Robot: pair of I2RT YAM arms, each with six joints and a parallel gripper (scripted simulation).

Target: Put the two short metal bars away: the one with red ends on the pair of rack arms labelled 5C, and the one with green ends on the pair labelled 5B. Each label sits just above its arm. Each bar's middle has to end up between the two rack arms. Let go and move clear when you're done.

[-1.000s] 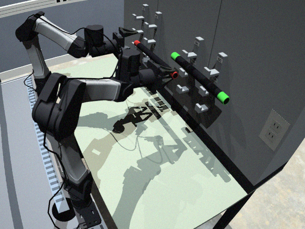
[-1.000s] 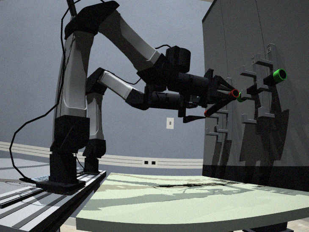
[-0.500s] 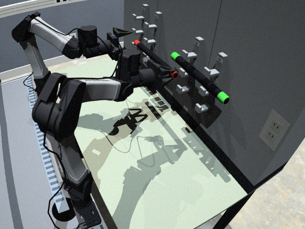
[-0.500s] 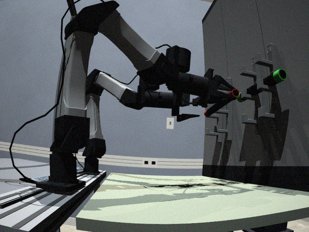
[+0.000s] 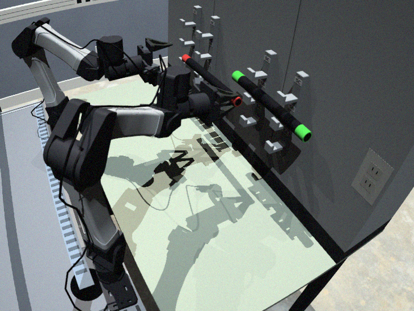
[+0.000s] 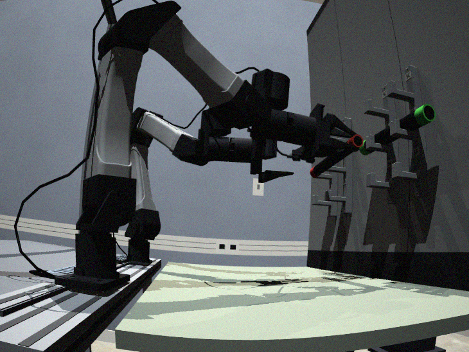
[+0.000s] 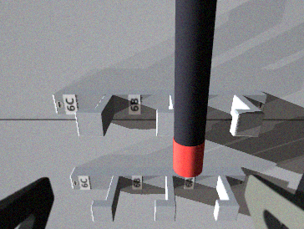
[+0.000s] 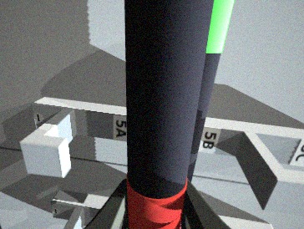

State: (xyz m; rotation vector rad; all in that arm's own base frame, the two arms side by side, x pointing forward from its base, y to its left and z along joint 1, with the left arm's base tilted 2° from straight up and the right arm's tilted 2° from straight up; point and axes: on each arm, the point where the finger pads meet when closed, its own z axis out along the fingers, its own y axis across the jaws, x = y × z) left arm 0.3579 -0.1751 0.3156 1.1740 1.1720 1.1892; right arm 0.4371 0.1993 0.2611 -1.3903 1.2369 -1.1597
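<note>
The green-ended bar is 60 mm to the right of my right hand, 60 mm ahead of it and 10 mm above it. From my right hand the other things lie so: red-ended bar (140 mm to the left, 10 mm below); then wall panel (210 mm ahead, 170 mm above, 110 mm to the left); then outlet plate (390 mm to the right, 90 mm ahead, 20 mm above).
</note>
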